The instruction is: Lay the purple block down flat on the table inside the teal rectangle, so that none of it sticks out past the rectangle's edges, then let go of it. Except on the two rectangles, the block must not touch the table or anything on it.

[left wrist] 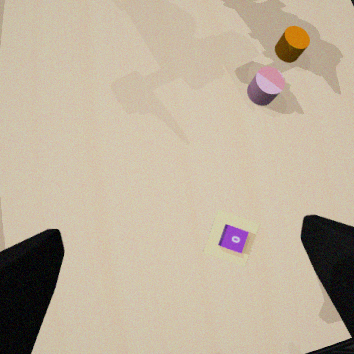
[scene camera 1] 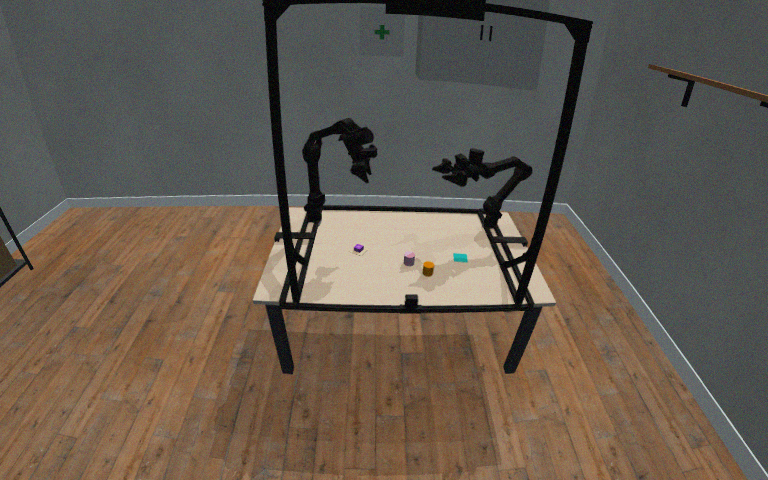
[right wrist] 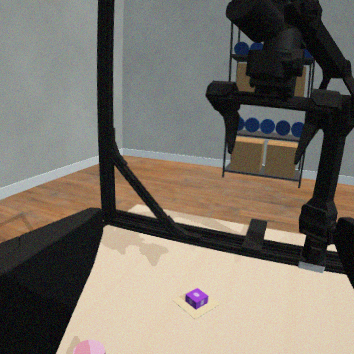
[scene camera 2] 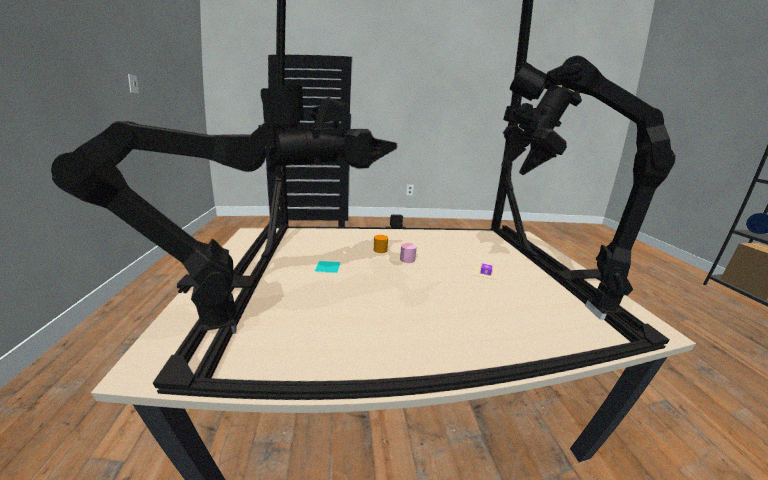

Labels:
My right gripper shows in scene camera 1, in the right wrist view and in scene camera 2 (385,144); in the left wrist view it is out of frame. The same spot on my right gripper: (right wrist: 52,263) is (scene camera 1: 449,174).

